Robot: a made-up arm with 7 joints. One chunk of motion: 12 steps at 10 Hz.
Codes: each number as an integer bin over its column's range. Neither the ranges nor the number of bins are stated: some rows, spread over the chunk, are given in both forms.
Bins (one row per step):
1: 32 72 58 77 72 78 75
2: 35 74 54 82 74 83 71
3: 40 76 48 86 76 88 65
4: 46 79 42 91 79 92 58
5: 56 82 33 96 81 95 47
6: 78 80 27 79 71 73 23
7: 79 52 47 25 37 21 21
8: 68 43 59 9 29 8 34
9: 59 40 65 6 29 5 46
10: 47 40 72 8 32 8 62
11: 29 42 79 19 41 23 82
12: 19 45 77 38 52 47 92
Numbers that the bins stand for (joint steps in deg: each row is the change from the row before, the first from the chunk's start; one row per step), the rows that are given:
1: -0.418 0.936 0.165 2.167 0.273 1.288 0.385
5: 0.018 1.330 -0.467 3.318 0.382 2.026 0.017
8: 0.236 -0.206 0.190 -1.955 -0.248 -1.753 -0.154
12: -0.655 -0.127 0.644 -0.197 0.030 -0.059 0.608
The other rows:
2: -0.364 1.015 0.064 2.470 0.297 1.505 0.332
3: -0.273 1.094 -0.088 2.712 0.321 1.722 0.254
4: -0.164 1.212 -0.239 3.015 0.358 1.896 0.162
6: 0.418 1.252 -0.618 2.288 0.261 1.071 -0.298
7: 0.436 0.148 -0.113 -0.985 -0.152 -1.188 -0.324
9: 0.073 -0.324 0.341 -2.136 -0.248 -1.883 0.004
10: -0.145 -0.324 0.518 -2.015 -0.212 -1.753 0.214
11: -0.473 -0.245 0.695 -1.348 -0.103 -1.101 0.477

